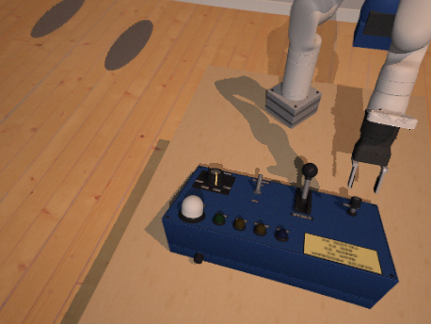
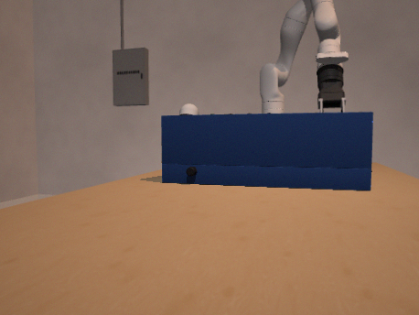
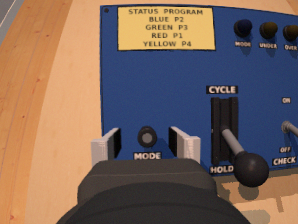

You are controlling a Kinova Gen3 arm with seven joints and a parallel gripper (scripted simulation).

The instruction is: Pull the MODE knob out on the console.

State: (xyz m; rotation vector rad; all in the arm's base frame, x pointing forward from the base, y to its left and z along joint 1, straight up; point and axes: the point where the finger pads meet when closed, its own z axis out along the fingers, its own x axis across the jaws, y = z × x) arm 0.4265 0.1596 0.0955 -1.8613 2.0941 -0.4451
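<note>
The mode knob is 70 mm below my hand, 20 mm ahead of it and 10 mm to the right of it. From my hand the other things lie so: cycle lever 120 mm to the right, 60 mm below, 10 mm behind; then blue console 190 mm to the right, 90 mm below, 40 mm ahead; then toggle switch 240 mm to the right, 80 mm below.
</note>
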